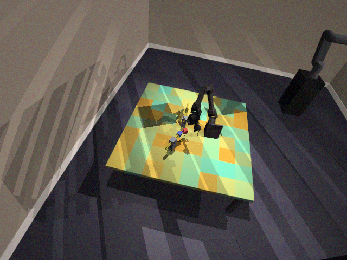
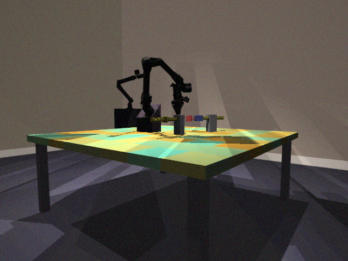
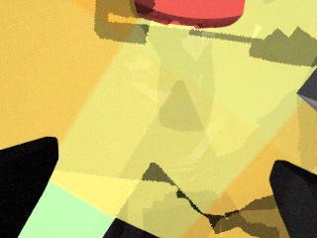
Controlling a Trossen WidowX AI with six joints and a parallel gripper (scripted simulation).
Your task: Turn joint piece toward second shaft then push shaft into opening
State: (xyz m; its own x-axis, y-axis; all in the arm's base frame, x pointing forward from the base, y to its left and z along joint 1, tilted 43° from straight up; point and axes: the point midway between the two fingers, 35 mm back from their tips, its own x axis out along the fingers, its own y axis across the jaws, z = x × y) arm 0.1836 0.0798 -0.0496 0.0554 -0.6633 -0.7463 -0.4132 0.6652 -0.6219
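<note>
Right now my gripper tip is 70 mm short of the red joint piece, 30 mm to the right of it and 20 mm above it.
</note>
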